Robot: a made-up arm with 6 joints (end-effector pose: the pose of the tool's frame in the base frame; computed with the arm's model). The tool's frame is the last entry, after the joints. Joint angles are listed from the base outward.
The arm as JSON. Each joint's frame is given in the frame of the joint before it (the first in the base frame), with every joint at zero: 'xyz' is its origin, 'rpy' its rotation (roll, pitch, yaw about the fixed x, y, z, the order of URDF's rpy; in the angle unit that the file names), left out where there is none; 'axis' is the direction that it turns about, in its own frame. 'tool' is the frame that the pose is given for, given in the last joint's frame.
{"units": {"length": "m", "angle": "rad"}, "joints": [
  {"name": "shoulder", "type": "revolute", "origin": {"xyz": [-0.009, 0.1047, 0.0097]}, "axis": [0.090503, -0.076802, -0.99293]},
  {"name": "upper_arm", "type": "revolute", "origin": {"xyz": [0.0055, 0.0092, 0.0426]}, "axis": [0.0, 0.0, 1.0]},
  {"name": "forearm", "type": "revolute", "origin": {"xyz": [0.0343, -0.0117, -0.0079]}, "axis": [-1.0, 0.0, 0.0]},
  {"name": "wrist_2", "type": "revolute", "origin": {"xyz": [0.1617, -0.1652, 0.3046]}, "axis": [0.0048, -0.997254, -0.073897]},
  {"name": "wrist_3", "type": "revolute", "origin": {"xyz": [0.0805, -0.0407, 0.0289]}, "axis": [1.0, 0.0, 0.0]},
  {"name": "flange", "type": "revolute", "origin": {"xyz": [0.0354, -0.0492, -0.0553]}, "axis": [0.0, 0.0, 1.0]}
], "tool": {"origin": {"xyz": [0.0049, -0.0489, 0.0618]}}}
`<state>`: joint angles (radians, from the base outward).
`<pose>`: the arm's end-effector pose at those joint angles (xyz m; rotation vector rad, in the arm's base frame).
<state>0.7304 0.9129 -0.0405 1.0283 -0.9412 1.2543</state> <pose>0.2178 -0.1447 0.5264 -1.1539 -0.4358 0.6441</pose>
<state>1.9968 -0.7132 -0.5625 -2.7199 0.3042 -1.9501</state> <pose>-0.2969 0.3452 0.0630 1.3431 2.5117 -0.7143</pose>
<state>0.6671 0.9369 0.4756 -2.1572 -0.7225 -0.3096</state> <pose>0.2455 -0.0057 0.3097 -1.2615 1.8325 0.4094</pose>
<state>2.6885 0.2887 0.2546 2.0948 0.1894 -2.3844</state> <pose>-0.2821 0.1563 0.3889 -0.1083 2.1735 0.9974</pose>
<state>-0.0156 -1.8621 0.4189 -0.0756 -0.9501 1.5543</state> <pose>-0.1711 -0.2182 0.4671 0.2528 1.3514 -0.2188</pose>
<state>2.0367 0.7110 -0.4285 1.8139 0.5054 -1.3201</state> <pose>-0.4006 -0.1642 0.1945 1.0202 -2.4660 -1.5242</pose>
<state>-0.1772 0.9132 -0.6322 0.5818 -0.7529 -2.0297</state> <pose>0.4761 0.1181 0.2175 0.4253 -0.1290 -1.3289</pose>
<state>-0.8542 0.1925 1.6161 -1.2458 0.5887 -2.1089</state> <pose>-0.0897 0.4658 0.2295 -0.8478 -1.1295 -1.9877</pose>
